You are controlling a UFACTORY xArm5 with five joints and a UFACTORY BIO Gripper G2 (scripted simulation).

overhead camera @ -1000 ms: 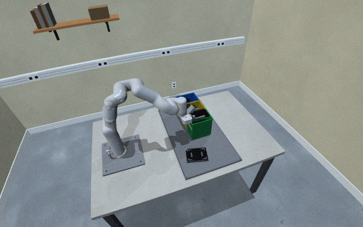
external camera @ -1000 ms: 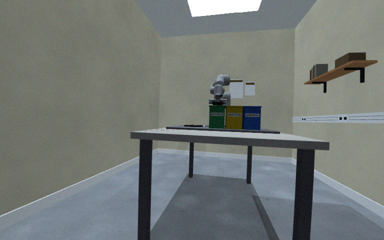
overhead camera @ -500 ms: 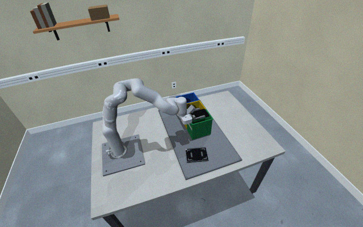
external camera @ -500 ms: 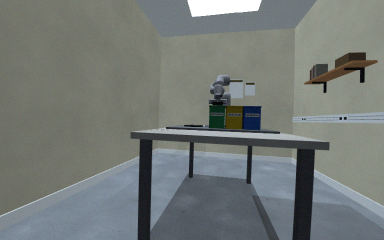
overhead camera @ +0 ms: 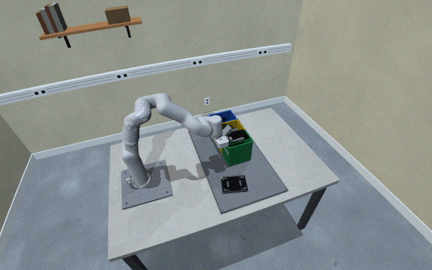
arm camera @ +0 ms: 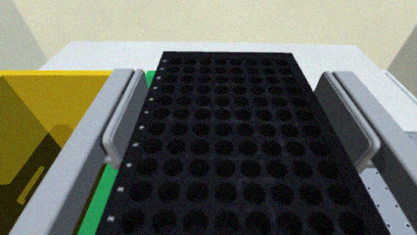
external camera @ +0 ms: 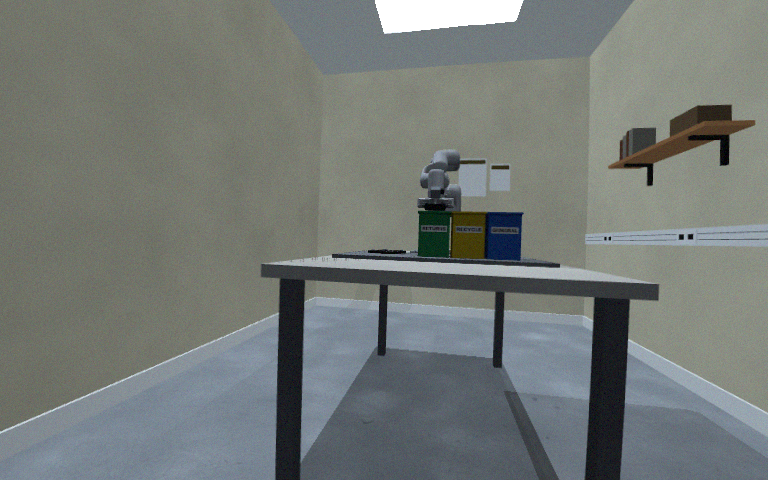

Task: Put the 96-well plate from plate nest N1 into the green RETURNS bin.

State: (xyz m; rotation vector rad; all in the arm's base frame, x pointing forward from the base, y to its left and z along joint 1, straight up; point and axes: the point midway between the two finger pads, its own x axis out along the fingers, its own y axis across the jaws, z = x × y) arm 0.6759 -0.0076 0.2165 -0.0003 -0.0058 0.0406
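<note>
The green RETURNS bin lies 13 cm below my hand. Round my hand: black 96-well plate 1 cm below; then blue bin 26 cm to the left, 13 cm below, 1 cm behind; then yellow RECYCLE bin 13 cm to the left, 13 cm below, 1 cm behind.
</note>
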